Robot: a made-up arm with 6 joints.
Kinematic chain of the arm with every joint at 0, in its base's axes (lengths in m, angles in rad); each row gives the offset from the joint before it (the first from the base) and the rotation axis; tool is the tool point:
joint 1: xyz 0 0 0.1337 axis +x
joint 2: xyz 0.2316 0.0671 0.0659 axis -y
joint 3: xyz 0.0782 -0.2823 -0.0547 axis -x
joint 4: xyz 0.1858 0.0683 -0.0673 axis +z
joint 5: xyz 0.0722 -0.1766 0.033 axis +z
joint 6: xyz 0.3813 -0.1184 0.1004 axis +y
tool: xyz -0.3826 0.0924 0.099
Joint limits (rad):
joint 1: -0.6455..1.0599
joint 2: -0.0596..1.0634
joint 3: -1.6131..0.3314
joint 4: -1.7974..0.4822
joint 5: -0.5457..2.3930
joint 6: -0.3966..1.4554
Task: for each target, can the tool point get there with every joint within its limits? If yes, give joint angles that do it. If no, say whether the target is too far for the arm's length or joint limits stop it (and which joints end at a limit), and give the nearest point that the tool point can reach.
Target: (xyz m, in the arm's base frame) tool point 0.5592 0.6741 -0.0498
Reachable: no: joint limits stop it (at a limit: joint 1, joint 2, joint 3, joint 4, joint 6) | nearest point 0.6039 0.4128 0.1970 | short by 0.362 m
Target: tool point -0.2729 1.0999 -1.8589
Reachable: no: too far | nearest point 0.2739 0.1341 -0.6876 | short by 1.614 m
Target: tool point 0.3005 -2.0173 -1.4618
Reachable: no: too far | nearest point 0.3822 -0.8710 -0.3912 | short by 1.571 m
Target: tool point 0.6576 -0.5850 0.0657
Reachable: yes | joints 0.3577 0.1102 -1.2914 0.0266 0.9474 0.6064
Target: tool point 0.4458 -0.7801 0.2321
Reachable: yes | joints -0.2297 0.1002 -1.1179 -1.4929 0.3017 1.2331
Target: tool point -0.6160 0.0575 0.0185
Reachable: no: joint limits stop it (at a limit: joint 1, joint 2, joint 3, joint 4, joint 5, joint 6) | nearest point -0.2916 -0.2157 -0.0992 | short by 0.440 m
